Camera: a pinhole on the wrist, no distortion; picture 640 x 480 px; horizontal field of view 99.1 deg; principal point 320.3 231.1 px. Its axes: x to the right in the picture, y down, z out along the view. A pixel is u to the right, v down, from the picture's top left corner.
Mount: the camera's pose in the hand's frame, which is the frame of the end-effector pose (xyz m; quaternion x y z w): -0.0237 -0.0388 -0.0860 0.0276 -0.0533 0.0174 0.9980
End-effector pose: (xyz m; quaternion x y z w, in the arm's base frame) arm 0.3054 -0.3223 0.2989 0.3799 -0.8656 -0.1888 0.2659
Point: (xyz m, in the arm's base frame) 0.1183 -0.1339 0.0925
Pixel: 298.0 358.1
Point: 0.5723 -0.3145 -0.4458
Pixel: 164.5 14.8
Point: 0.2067 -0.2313 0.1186
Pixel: 309.3 299.0
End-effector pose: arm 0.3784 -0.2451 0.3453 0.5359 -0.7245 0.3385 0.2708
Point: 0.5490 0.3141 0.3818
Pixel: behind the camera
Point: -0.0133 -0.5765 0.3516
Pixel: outside the picture
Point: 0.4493 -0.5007 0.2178
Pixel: 393.7 203.1
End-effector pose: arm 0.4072 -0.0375 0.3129 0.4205 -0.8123 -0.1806 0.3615
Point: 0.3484 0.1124 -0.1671
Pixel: 186.2 178.6
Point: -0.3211 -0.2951 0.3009
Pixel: 603.7 376.3
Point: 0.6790 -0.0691 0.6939
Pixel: behind the camera
